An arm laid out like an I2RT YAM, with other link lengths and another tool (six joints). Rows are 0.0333 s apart.
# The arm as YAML. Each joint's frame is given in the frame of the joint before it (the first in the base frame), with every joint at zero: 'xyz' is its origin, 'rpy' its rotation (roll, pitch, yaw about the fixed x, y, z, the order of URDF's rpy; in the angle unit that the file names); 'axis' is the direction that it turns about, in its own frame. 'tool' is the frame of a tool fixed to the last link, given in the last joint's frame.
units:
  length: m
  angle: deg
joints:
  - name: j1
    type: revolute
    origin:
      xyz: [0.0, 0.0, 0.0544]
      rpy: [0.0, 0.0, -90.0]
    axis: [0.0, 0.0, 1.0]
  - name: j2
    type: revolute
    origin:
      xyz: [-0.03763, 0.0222, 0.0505]
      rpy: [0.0, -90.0, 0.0]
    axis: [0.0, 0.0, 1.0]
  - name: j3
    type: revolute
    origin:
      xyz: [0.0, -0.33, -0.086]
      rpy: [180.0, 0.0, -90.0]
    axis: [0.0, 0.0, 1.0]
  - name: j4
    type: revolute
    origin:
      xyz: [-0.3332, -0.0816, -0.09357]
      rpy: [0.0, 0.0, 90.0]
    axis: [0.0, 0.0, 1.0]
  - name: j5
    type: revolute
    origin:
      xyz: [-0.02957, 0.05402, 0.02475]
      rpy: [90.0, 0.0, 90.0]
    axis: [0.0, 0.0, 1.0]
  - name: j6
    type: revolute
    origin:
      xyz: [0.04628, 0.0, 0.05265]
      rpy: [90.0, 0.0, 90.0]
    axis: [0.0, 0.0, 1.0]
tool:
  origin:
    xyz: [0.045, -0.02, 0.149]
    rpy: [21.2, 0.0, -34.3]
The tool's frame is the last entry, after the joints.
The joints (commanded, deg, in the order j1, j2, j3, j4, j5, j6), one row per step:
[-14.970 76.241 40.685 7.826 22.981 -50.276]
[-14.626 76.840 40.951 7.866 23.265 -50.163]
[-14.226 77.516 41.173 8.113 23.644 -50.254]
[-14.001 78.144 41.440 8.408 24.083 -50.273]
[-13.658 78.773 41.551 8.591 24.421 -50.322]
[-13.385 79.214 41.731 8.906 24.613 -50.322]
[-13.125 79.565 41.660 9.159 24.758 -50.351]
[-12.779 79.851 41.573 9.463 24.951 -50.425]
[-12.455 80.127 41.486 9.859 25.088 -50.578]
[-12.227 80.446 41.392 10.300 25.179 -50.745]
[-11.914 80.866 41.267 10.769 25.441 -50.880]
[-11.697 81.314 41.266 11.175 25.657 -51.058]
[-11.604 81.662 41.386 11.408 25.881 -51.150]
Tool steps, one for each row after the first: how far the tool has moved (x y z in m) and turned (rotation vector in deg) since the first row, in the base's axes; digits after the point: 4 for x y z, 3 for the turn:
[0.0026 0.0013 -0.0019 0.024 0.251 0.044]
[0.0055 0.0029 -0.0041 -0.160 0.549 0.149]
[0.0078 0.0029 -0.0052 -0.357 0.676 -0.005]
[0.0100 0.0043 -0.0083 -0.468 1.068 0.063]
[0.0124 0.0055 -0.0089 -0.571 1.037 0.166]
[0.0136 0.0071 -0.0113 -0.620 1.234 0.312]
[0.0150 0.0092 -0.0132 -0.748 1.364 0.520]
[0.0165 0.0114 -0.0146 -0.927 1.435 0.789]
[0.0179 0.0129 -0.0164 -1.092 1.514 1.009]
[0.0192 0.0147 -0.0190 -1.292 1.694 1.150]
[0.0208 0.0157 -0.0210 -1.507 1.863 1.254]
[0.0220 0.0156 -0.0217 -1.675 1.936 1.189]

